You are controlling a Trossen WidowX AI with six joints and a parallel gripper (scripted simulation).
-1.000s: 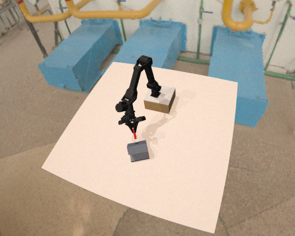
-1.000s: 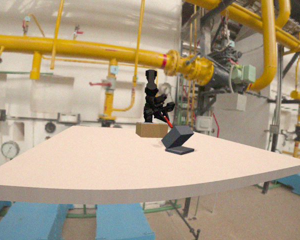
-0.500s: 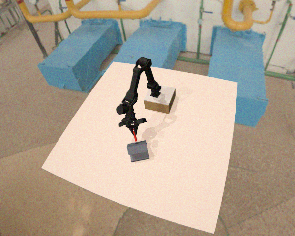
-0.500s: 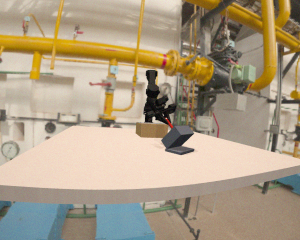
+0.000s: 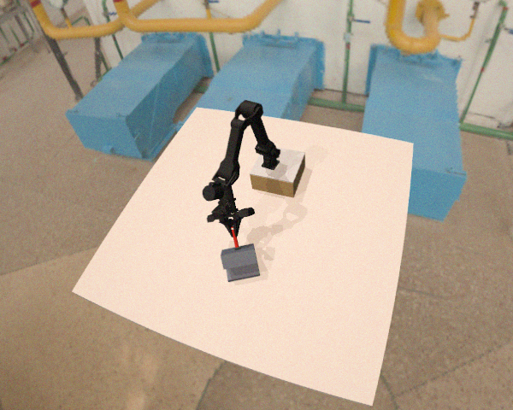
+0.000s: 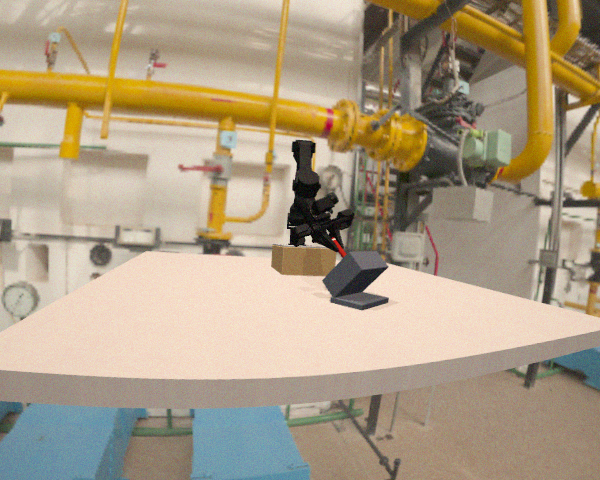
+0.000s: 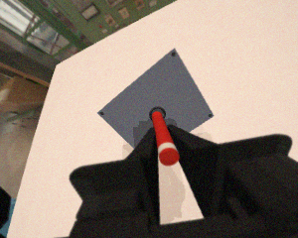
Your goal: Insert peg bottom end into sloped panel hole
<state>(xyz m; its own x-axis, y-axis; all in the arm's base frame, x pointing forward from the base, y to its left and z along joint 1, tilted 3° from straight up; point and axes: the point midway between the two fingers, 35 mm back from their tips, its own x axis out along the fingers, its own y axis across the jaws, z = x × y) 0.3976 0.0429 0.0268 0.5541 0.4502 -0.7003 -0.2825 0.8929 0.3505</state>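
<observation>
The grey sloped panel is 40 mm ahead of my gripper tip, 30 mm to the left of it and 50 mm below it. Also, from my gripper tip: round red peg (10 mm behind, 10 mm to the right, 10 mm above).
</observation>
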